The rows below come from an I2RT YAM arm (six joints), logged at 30 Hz.
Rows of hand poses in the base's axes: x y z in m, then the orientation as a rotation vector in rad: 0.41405, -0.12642, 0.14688, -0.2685, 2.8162, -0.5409; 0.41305, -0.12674, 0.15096, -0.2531, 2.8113, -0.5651; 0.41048, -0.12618, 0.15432, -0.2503, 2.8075, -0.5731; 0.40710, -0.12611, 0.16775, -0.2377, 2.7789, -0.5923; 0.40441, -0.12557, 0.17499, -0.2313, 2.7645, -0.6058; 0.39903, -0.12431, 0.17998, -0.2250, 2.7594, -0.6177; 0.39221, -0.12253, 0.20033, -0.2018, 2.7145, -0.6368; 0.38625, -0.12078, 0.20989, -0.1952, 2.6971, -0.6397; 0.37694, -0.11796, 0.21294, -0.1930, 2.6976, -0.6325; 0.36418, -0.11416, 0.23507, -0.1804, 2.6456, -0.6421
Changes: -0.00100, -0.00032, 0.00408, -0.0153, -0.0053, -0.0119; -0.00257, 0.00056, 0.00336, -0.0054, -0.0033, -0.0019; -0.00338, 0.00007, 0.01343, -0.0137, -0.0277, -0.0040; -0.00269, 0.00054, 0.00724, -0.0096, -0.0134, -0.0026; -0.00538, 0.00126, 0.00499, -0.0079, -0.0047, -0.0046; -0.00682, 0.00178, 0.02035, -0.0144, -0.0451, -0.0073; -0.00596, 0.00175, 0.00956, -0.0029, -0.0176, -0.0006; -0.00931, 0.00282, 0.00305, 0.0053, -0.0011, -0.0003; -0.01276, 0.00380, 0.02213, -0.0103, -0.0507, 0.0024
